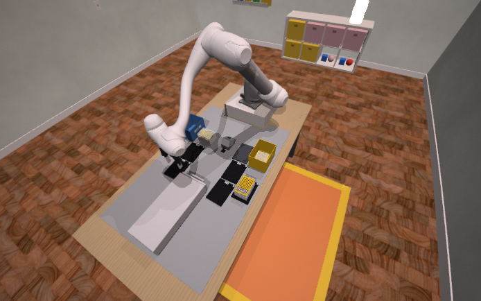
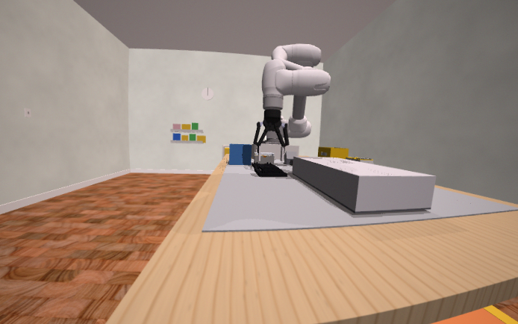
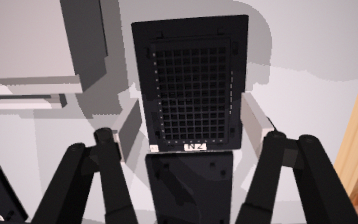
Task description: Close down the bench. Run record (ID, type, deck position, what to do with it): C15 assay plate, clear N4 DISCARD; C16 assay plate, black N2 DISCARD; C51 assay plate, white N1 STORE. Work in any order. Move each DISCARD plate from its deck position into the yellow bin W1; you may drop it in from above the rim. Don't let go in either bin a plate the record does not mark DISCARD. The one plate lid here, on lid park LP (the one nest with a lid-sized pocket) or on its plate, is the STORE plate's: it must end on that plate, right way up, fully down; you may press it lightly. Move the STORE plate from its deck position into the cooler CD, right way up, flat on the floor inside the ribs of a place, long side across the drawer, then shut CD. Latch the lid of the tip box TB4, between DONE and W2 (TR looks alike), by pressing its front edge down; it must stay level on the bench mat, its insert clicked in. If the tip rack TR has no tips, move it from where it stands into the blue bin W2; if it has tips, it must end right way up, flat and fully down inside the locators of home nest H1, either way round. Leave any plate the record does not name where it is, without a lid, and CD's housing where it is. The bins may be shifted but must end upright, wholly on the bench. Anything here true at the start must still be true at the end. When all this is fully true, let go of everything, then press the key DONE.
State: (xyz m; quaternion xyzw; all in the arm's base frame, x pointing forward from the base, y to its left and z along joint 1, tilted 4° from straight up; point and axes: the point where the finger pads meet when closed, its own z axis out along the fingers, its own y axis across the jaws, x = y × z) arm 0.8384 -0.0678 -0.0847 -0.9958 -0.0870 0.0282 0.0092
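The black assay plate lies 60 mm below my hand. From my hand the other things lie so: plate lid: 210 mm to the left, 90 mm ahead, 50 mm below; then black nest N4: 170 mm behind, 70 mm below, 20 mm to the right; then white plate: 210 mm to the left, 90 mm ahead, 60 mm below.
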